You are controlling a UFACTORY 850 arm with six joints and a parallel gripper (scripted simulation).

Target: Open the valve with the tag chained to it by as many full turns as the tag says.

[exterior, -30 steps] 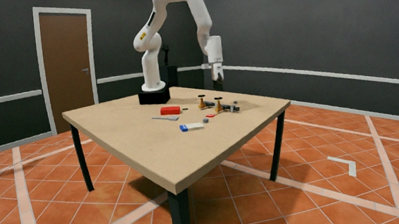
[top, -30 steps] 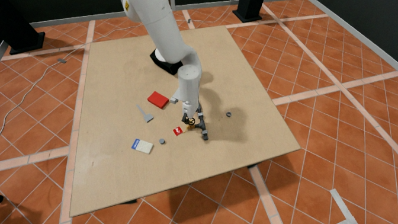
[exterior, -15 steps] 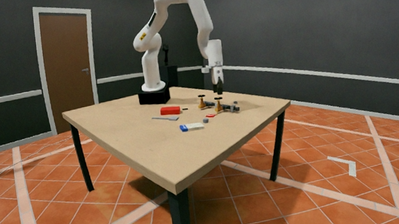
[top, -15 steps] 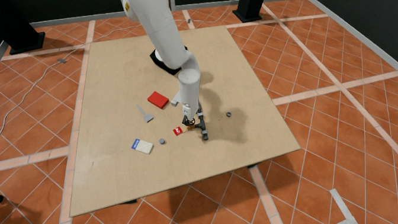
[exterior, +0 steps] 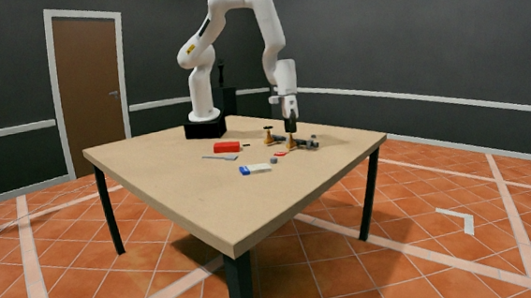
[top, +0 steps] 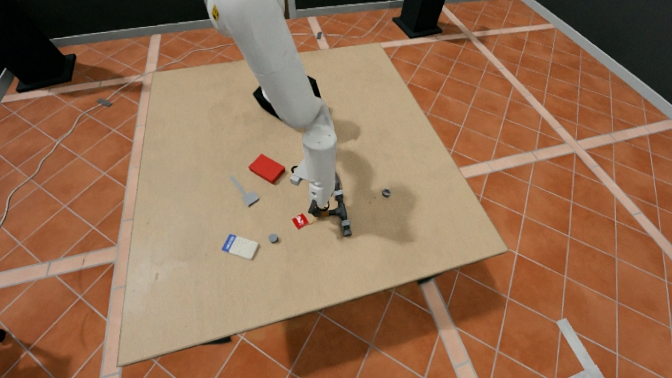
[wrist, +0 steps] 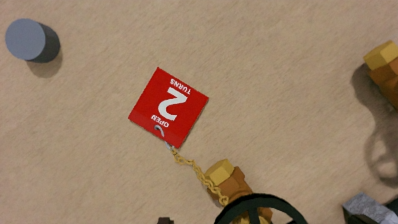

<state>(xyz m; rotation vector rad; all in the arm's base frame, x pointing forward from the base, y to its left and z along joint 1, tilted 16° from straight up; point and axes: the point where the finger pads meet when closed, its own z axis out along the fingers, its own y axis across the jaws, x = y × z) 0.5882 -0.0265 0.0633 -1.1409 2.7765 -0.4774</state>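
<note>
The red tag is 8 cm to the right of my hand and 10 cm below it. The rest, counted from my hand: blue card (1 cm ahead, 31 cm to the right, 9 cm below); red block (27 cm behind, 14 cm to the right, 8 cm below); grey scraper (20 cm behind, 25 cm to the right, 9 cm below).
</note>
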